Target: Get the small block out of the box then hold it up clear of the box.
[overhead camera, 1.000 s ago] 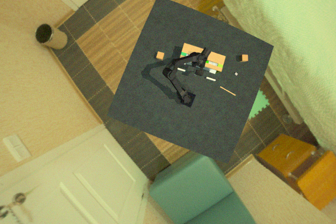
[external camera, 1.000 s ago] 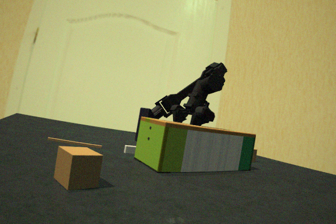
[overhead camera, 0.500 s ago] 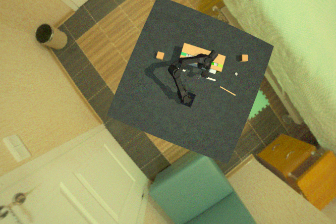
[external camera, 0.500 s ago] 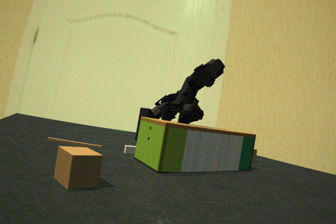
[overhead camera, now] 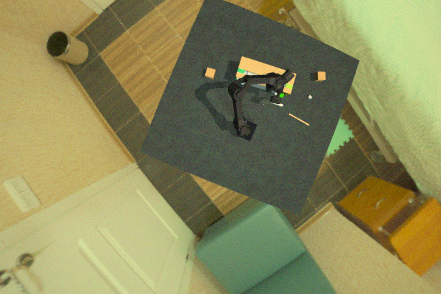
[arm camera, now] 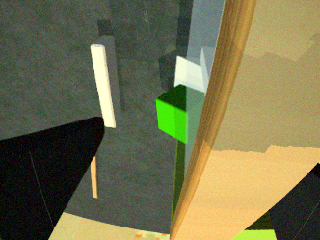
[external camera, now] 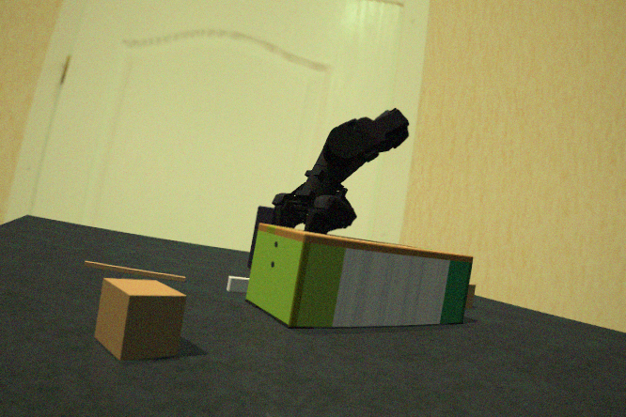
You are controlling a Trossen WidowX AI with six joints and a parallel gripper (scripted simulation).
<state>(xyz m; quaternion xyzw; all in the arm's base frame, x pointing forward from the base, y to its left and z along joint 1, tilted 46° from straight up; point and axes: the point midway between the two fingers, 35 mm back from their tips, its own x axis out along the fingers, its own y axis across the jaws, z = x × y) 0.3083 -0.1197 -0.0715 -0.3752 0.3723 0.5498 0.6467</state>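
Right now the green block is 3 cm to the right of my gripper tip and 6 cm below it. Round my gripper tip: box (4 cm ahead, 12 cm to the left, 3 cm below); thin wooden stick (13 cm behind, 22 cm to the right, 9 cm below).
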